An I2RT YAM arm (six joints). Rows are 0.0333 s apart.
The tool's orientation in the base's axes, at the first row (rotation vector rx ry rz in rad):
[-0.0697, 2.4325, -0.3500]
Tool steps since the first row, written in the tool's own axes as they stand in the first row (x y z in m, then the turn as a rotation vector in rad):
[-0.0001, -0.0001, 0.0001, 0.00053, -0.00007, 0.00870]
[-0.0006, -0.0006, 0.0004, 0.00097, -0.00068, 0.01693]
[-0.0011, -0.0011, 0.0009, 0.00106, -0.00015, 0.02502]
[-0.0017, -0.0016, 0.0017, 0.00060, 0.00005, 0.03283]
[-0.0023, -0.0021, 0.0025, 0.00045, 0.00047, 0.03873]
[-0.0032, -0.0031, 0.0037, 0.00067, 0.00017, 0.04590]
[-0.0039, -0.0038, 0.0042, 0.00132, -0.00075, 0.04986]
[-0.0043, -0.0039, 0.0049, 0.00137, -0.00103, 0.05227]
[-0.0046, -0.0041, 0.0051, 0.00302, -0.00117, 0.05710]
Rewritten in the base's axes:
[0.0001, -0.0001, 0.0000, 0.00508, -0.00216, -0.00674]
[0.0007, -0.0006, 0.0002, 0.00992, -0.00472, -0.01294]
[0.0014, -0.0011, 0.0003, 0.01498, -0.00610, -0.01912]
[0.0023, -0.0017, 0.0002, 0.02027, -0.00766, -0.02467]
[0.0033, -0.0023, 0.0001, 0.02413, -0.00860, -0.02905]
[0.0047, -0.0034, 0.0001, 0.02848, -0.01059, -0.03441]
[0.0055, -0.0041, 0.0003, 0.03044, -0.01248, -0.03749]
[0.0063, -0.0043, 0.0001, 0.03191, -0.01332, -0.03923]
[0.0066, -0.0045, 0.0002, 0.03368, -0.01481, -0.04379]

